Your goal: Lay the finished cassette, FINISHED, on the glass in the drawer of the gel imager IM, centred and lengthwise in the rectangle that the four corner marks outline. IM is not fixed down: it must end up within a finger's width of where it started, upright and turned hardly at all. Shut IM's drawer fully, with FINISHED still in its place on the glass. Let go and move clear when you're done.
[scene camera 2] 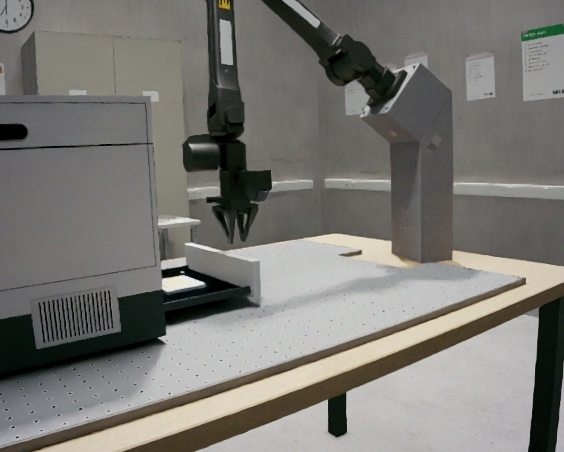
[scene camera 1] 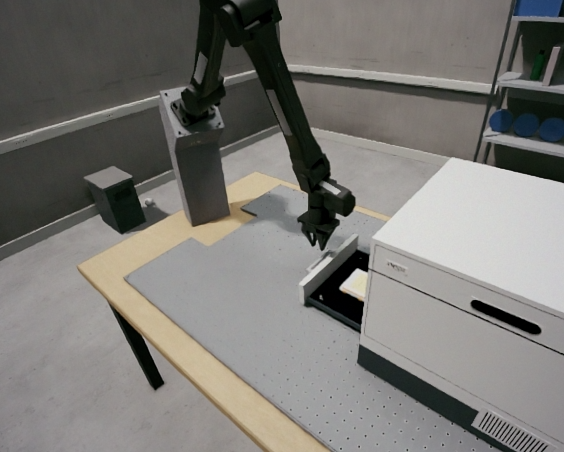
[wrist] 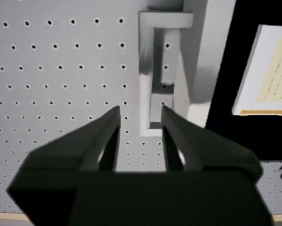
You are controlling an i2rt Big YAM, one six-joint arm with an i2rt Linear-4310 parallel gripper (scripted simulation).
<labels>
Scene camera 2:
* gripper: 237,242
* gel imager: 88,277
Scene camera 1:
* gripper: 318,247
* gel imager: 456,312
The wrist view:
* gripper: 140,113
</labels>
